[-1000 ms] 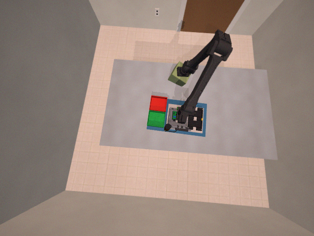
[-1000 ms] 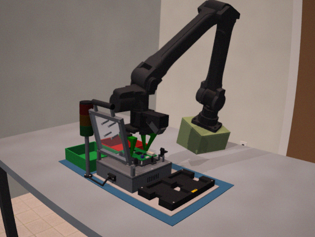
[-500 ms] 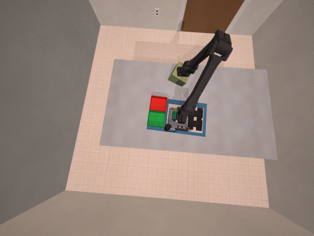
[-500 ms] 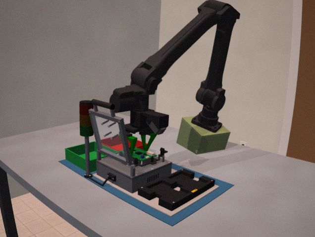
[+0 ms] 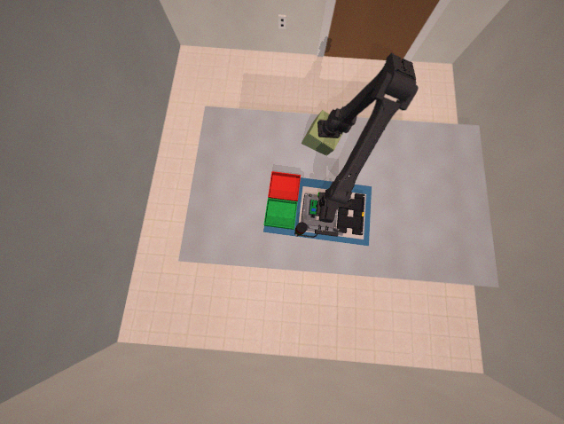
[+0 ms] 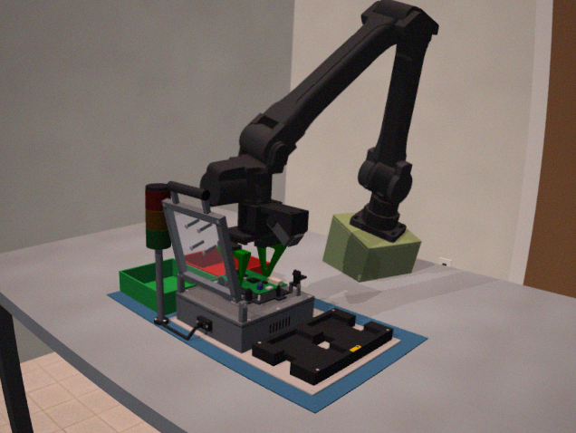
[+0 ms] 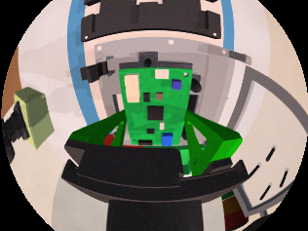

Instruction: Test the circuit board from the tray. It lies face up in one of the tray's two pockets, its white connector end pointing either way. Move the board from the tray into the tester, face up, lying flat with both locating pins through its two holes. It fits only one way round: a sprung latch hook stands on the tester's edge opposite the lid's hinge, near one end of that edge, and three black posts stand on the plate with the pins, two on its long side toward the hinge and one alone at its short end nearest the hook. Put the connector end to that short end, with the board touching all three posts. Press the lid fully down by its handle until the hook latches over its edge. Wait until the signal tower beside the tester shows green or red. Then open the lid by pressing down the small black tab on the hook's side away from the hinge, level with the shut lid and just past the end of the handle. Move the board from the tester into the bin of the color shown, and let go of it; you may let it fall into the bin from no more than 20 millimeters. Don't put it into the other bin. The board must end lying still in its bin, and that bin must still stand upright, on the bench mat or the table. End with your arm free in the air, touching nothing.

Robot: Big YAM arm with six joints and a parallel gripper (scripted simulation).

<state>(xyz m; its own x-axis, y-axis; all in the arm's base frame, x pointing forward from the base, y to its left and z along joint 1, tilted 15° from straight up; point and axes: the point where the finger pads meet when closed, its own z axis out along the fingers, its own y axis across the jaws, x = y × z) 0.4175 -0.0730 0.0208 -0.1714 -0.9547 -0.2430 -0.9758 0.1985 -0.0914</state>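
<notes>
My gripper is now 10 mm short of the tester plate and 20 mm above it. Round my hand: clear lid 120 mm ahead, 20 mm to the right, 90 mm above; latch hook 50 mm behind, 70 mm to the left; green bin 10 mm ahead, 210 mm to the right, 70 mm below.
</notes>
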